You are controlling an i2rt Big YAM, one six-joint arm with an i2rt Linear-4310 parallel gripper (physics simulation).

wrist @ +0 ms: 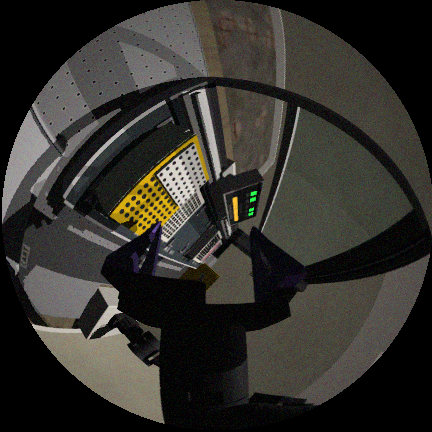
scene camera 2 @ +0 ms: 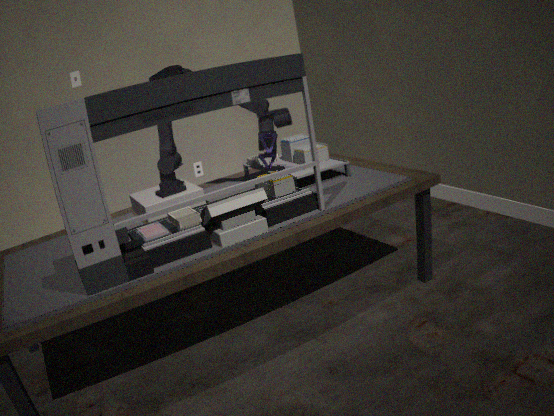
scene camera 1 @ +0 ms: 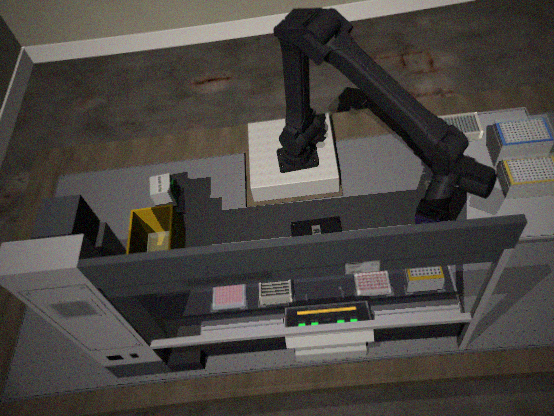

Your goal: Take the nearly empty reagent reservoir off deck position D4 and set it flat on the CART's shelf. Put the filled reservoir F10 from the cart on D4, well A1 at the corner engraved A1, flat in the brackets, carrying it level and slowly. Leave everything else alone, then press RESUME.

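Frame: origin at the arm's base, x left, y up, z ahead, level; centimetres.
Where they show: gripper, fingertip midpoint: (wrist: 205, 227) (scene camera 2: 269, 161); arm's base, origin of the base link: (wrist: 121, 317) (scene camera 1: 297, 159).
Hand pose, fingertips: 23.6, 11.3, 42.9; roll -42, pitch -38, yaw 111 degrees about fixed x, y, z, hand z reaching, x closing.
Note:
Things, the pixels of their top centre, and the offset from my fingertips, as dx, dy, dz. "pt": a spot on its surface instead.
- white slotted tray, middle of its top: (scene camera 1: 274, 276) (wrist: 208, 247) (scene camera 2: 183, 213) -35.9, -9.0, -3.1
- similar white ribbed tray, middle of its top: (scene camera 1: 457, 124) (scene camera 2: 261, 156) +24.5, -8.2, -42.0
- cart, middle of its top: (scene camera 1: 494, 169) (scene camera 2: 293, 162) +29.4, -10.8, -25.1
- black pad with a small label, surface spot: (scene camera 1: 316, 229) pt -22.3, -16.5, -19.7
- Blue-rimmed, middle of its top: (scene camera 1: 524, 130) (scene camera 2: 296, 137) +36.7, -1.6, -29.7
- yellow bin, middle of its top: (scene camera 1: 149, 230) (wrist: 208, 286) -67.3, -3.9, -20.8
A white slotted tray (scene camera 1: 275, 292) (scene camera 2: 185, 219) (wrist: 207, 247), like a reservoir, sits on the deck beside a pink plate; its engraving and fill cannot be read. A similar white ribbed tray (scene camera 1: 465, 125) lies at the back of the cart (scene camera 1: 478, 161) (scene camera 2: 337, 164); its label is unreadable. My gripper (scene camera 2: 269, 166) (wrist: 205, 227) is open and empty, above and behind the yellow tip rack at the deck's right end, near the cart. In scene camera 1 the gantry beam hides its fingertips. A black pad with a small label (scene camera 1: 316, 229), perhaps RESUME, lies behind the beam.
The gantry beam (scene camera 1: 310, 250) (scene camera 2: 200, 97) spans the deck. A yellow tip rack (scene camera 1: 425, 279) (wrist: 145, 202), pink plates (scene camera 1: 229, 297) (scene camera 1: 372, 283) and a lit display (scene camera 1: 327, 315) (wrist: 243, 200) are around it. Blue-rimmed (scene camera 1: 525, 131) and yellow-rimmed boxes (scene camera 1: 530, 170) stand on the cart. A yellow bin (scene camera 1: 150, 222) is at left.

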